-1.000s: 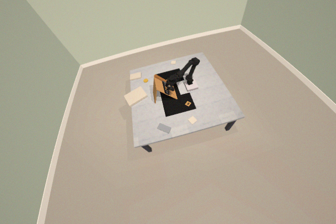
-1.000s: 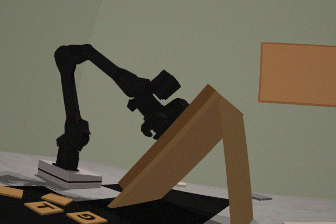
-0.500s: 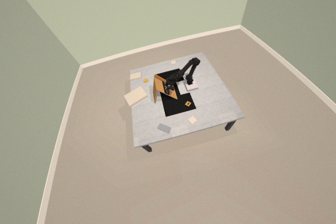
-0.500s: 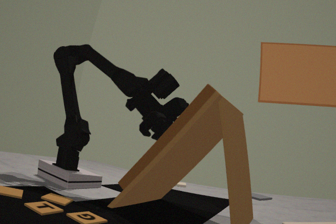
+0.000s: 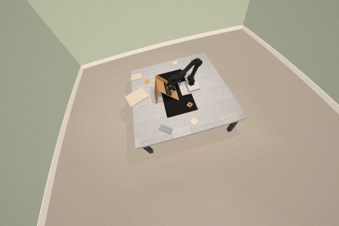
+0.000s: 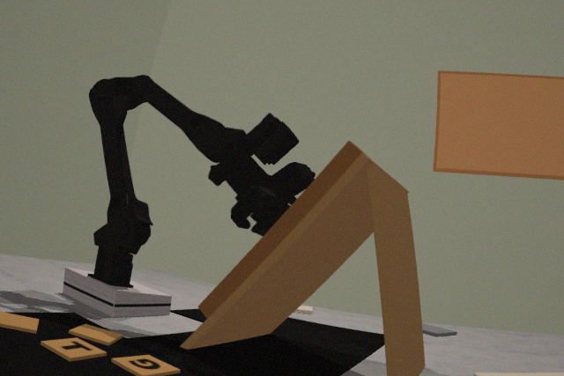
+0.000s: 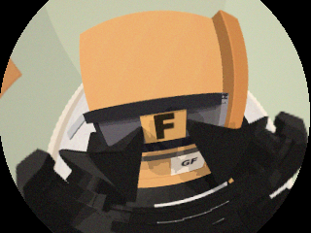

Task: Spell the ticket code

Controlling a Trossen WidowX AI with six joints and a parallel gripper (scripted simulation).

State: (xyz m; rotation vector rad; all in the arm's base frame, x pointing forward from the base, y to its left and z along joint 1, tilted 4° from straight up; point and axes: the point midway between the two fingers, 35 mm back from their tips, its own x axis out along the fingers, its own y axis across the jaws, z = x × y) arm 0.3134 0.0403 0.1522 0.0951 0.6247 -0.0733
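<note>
The white ticket lies 80 mm below my gripper tip, 60 mm behind it and 40 mm to the right of it. Also, from my gripper tip: cream box 420 mm ahead, 150 mm below, 140 mm to the right; orange F tile right at my gripper tip; black mat 160 mm below, 140 mm behind, 60 mm to the right.
</note>
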